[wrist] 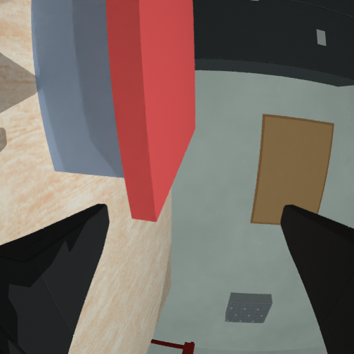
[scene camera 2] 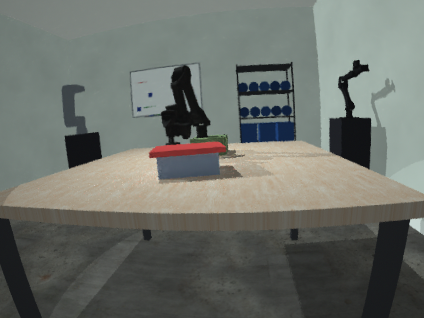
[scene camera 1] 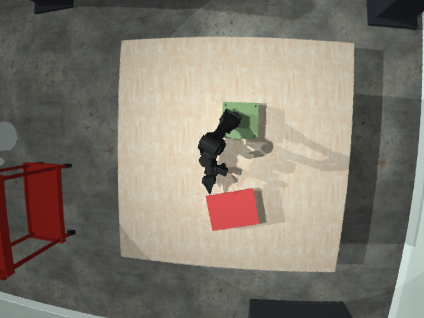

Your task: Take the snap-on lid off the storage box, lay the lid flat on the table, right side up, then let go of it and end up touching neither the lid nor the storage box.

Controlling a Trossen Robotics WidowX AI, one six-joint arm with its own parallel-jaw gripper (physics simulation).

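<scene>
The red lid (scene camera 1: pixel 232 210) (scene camera 2: pixel 187 149) (wrist: pixel 167 90) sits right side up on top of the blue-grey storage box (scene camera 2: pixel 188 165) (wrist: pixel 75 100). Its edge stands out a little past the box walls. My gripper (scene camera 1: pixel 209 192) (scene camera 2: pixel 172 143) (wrist: pixel 198 215) is open, with nothing between its fingers. It is beside the lid's back left corner, as scene camera 1 shows it. In the wrist view the lid's near corner shows ahead, toward the left finger, with a gap between them. The box is mostly hidden under the lid from above.
The arm stands on a green block (scene camera 1: pixel 247 119) (scene camera 2: pixel 220 142) behind the box, on the wooden table (scene camera 1: pixel 165 100) (scene camera 2: pixel 300 190). A red frame (scene camera 1: pixel 44 200) stands on the floor past the table's left edge. A shelf rack (scene camera 2: pixel 264 68) stands by the far wall.
</scene>
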